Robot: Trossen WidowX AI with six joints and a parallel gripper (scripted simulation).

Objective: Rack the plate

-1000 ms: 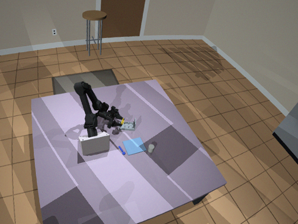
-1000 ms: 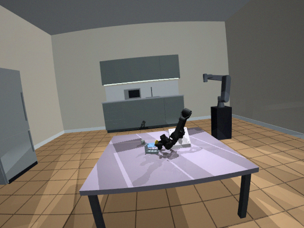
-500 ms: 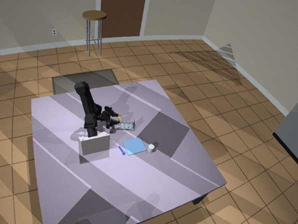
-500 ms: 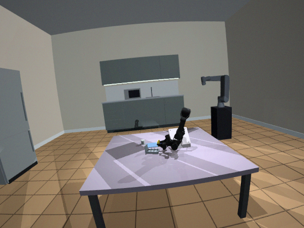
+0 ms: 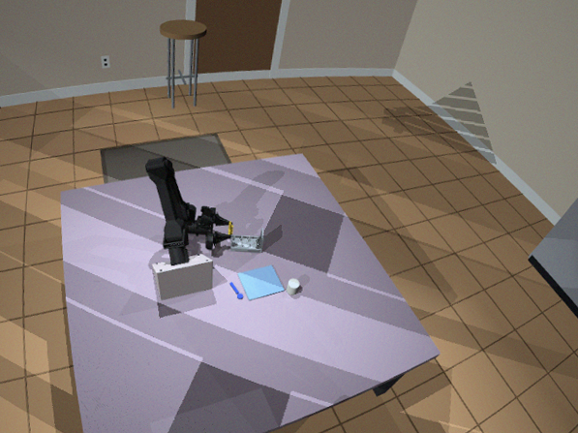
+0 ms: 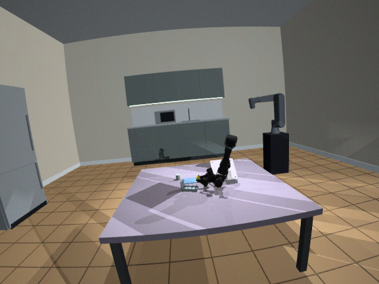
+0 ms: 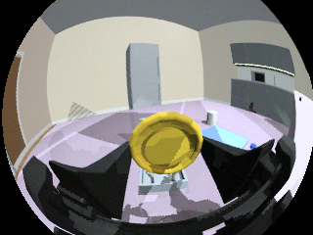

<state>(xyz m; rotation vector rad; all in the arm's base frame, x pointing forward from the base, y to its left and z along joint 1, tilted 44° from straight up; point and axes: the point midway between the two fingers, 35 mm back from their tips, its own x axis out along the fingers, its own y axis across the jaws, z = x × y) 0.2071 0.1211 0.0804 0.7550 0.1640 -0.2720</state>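
Right now my gripper tip is 7 cm above the grey dish rack, 6 cm short of it and 2 cm to the left of it. From my gripper tip the other things lie so: blue spoon: 24 cm to the right, 9 cm below, 4 cm behind; yellow plate: 1 cm behind; blue mat: 22 cm to the right, 9 cm below, 6 cm ahead.
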